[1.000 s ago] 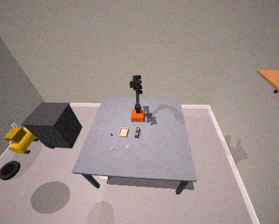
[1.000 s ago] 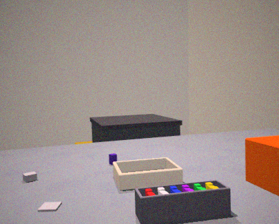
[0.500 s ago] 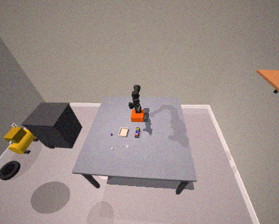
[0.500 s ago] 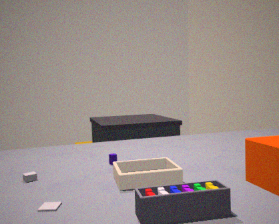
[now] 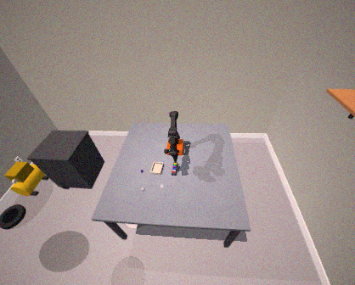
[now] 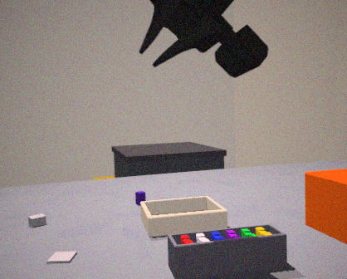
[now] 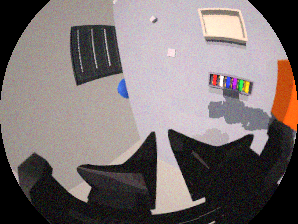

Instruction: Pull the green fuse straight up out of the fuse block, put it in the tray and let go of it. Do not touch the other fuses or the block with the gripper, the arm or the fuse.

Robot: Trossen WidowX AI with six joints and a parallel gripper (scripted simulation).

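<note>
My gripper tip is now 13 cm past the green fuse, 2 cm to the left of it and 23 cm above it. From my gripper tip the other things lie so: grey block: 11 cm ahead, 32 cm to the right, 24 cm below; then tray: 12 cm behind, 20 cm to the right, 25 cm below.
</note>
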